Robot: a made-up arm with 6 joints. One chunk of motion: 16 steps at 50 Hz.
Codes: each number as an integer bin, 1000 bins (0 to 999) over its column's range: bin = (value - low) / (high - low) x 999, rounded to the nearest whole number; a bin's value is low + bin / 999 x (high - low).
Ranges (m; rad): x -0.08..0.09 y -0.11..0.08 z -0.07..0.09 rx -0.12..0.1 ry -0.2..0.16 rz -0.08..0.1
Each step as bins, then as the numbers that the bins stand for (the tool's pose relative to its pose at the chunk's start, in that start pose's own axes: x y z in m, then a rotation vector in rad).
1 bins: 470 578 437 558 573 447
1 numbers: 0.0000 -0.0001 0.0000 0.0029 0.0065 0.0005
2 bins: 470 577 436 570 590 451
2 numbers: 0.0000 -0.0003 -0.0002 0.0055 0.0126 0.0013
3 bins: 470 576 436 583 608 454
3 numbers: 0.0000 -0.0005 -0.0002 0.0084 0.0191 0.0018
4 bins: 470 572 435 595 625 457
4 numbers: 0.0000 -0.0012 -0.0003 0.0110 0.0252 0.0023
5 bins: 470 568 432 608 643 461
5 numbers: 0.0000 -0.0020 -0.0008 0.0139 0.0317 0.0031
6 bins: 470 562 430 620 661 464
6 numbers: 0.0000 -0.0031 -0.0011 0.0165 0.0382 0.0036
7 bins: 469 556 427 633 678 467
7 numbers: -0.0002 -0.0043 -0.0016 0.0194 0.0443 0.0041
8 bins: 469 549 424 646 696 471
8 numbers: -0.0002 -0.0056 -0.0021 0.0223 0.0508 0.0049
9 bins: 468 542 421 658 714 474
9 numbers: -0.0004 -0.0069 -0.0026 0.0249 0.0573 0.0054
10 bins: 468 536 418 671 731 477
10 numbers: -0.0004 -0.0081 -0.0031 0.0278 0.0634 0.0059
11 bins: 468 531 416 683 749 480
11 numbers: -0.0004 -0.0090 -0.0034 0.0304 0.0699 0.0065
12 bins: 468 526 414 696 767 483
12 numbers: -0.0004 -0.0100 -0.0037 0.0333 0.0764 0.0070
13 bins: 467 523 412 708 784 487
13 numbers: -0.0005 -0.0105 -0.0040 0.0359 0.0825 0.0077
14 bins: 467 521 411 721 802 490
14 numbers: -0.0005 -0.0109 -0.0042 0.0388 0.0890 0.0083
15 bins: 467 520 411 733 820 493
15 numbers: -0.0005 -0.0111 -0.0042 0.0414 0.0955 0.0088
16 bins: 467 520 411 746 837 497
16 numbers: -0.0005 -0.0111 -0.0042 0.0443 0.1016 0.0095
